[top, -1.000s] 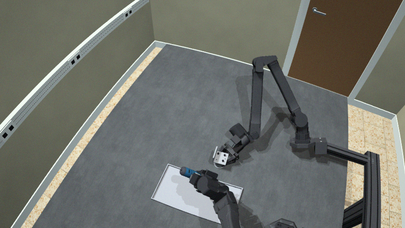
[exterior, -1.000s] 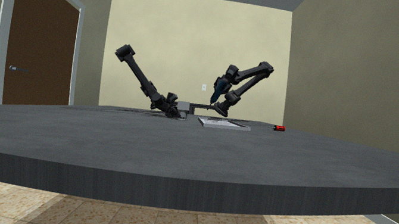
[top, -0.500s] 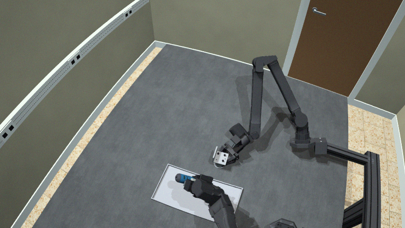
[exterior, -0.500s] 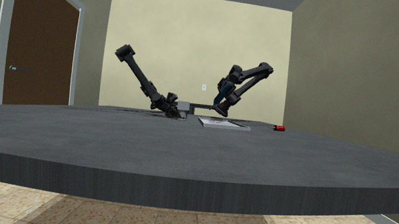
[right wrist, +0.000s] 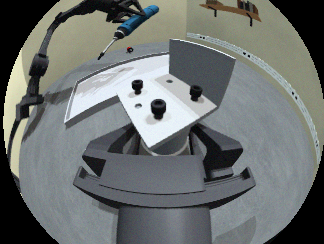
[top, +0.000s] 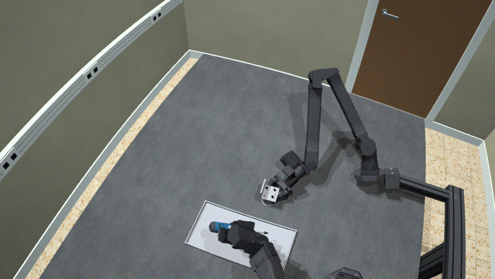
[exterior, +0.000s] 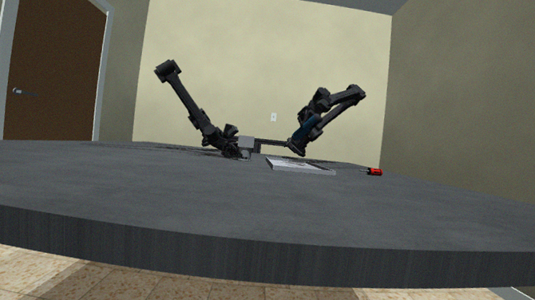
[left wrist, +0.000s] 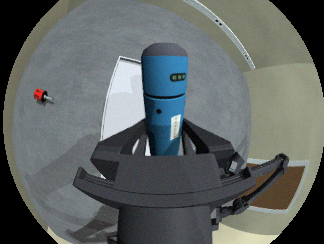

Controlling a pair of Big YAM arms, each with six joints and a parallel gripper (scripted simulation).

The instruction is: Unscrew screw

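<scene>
My right hand is 5 cm below the grey bracket. Round my right hand: flat white tray: 22 cm to the left, 4 cm ahead, 2 cm below; then red-handled screwdriver: 55 cm to the left, 10 cm ahead, 1 cm below.
</scene>
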